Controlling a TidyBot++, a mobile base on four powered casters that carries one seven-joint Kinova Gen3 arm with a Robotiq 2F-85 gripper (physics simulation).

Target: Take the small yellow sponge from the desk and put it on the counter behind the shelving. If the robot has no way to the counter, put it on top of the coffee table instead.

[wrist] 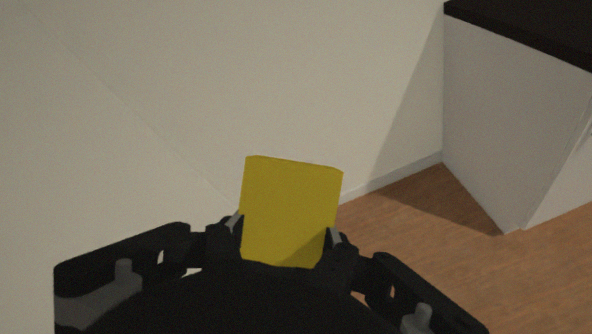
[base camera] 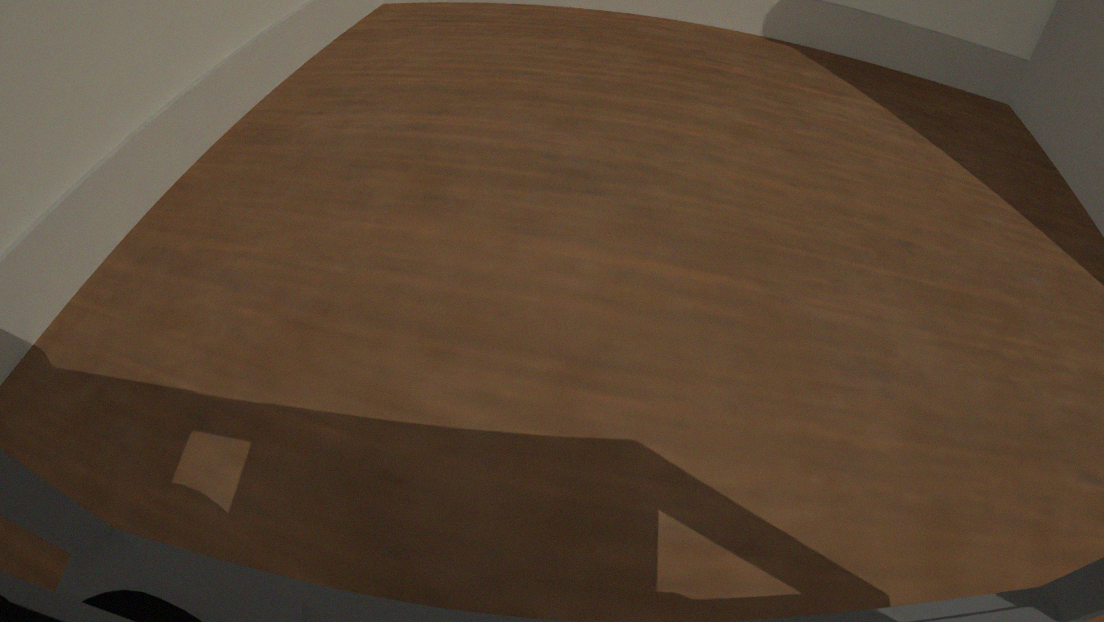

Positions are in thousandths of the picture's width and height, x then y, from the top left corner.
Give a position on a counter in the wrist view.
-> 862, 244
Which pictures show my gripper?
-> The wrist view only.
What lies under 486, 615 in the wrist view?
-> A yellow sponge.
